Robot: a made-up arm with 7 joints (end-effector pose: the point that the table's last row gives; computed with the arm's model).
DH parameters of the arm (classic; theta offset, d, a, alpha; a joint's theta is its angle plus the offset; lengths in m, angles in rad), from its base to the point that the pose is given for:
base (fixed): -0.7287 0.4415 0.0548 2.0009
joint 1: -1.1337 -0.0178 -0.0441 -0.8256
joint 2: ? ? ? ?
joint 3: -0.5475 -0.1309 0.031 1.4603
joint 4: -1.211 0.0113 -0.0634 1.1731
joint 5: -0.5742 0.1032 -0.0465 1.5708
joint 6: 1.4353 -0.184 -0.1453 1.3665
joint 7: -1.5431 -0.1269 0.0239 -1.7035
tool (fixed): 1.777 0.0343 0 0
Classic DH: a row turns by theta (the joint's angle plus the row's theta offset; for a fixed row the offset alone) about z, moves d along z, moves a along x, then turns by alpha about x.
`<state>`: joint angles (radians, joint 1 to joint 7).
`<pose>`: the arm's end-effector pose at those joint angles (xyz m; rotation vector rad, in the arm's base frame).
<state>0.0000 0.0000 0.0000 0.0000 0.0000 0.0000 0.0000</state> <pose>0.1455 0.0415 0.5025 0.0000 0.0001 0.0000</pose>
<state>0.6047 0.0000 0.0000 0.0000 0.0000 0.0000 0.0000</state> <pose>0.1371 0.0409 0.5157 -0.3660 -0.4099 -0.2522</pose>
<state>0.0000 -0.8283 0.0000 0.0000 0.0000 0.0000 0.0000</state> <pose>0.1197 0.0415 0.4094 0.0000 0.8284 0.0000</pose>
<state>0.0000 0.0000 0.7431 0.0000 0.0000 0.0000 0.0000</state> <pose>0.0743 0.0746 0.3075 0.6761 0.2276 -0.2080</pose>
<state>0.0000 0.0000 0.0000 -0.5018 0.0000 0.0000 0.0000</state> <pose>0.1001 -0.0022 0.4739 -0.2513 0.3886 -0.1944</pose>
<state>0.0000 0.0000 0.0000 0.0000 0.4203 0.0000 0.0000</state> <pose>0.2246 0.1370 0.5025 0.0000 0.0001 0.4203</pose>
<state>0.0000 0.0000 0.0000 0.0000 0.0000 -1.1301 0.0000</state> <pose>0.1504 0.0415 0.6805 -0.0001 -1.1300 0.0000</pose>
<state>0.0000 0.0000 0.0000 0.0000 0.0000 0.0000 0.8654</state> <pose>0.1517 0.0752 0.5087 -0.8397 0.1758 -0.1145</pose>
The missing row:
joint 2: -0.9018 -0.3288 0.0076 -1.8819
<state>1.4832 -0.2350 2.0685 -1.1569 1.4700 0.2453 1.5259</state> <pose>0.4863 0.3380 0.2278 -0.5752 -0.5565 0.7063</pose>
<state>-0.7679 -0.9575 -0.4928 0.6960 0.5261 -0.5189 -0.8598</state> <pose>0.2639 0.3912 0.5851 2.1013 0.4362 0.9515</pose>
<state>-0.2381 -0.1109 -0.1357 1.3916 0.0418 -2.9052 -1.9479</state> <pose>-0.0681 -0.1433 0.6030 0.4894 1.7456 -0.9076</pose>
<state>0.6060 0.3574 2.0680 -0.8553 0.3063 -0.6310 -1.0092</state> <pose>0.3222 0.3181 0.0706 2.2560 -0.3958 0.0772</pose>
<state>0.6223 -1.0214 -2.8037 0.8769 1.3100 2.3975 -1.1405</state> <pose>0.0161 0.5862 0.2888 -3.1212 0.1278 0.2020</pose>
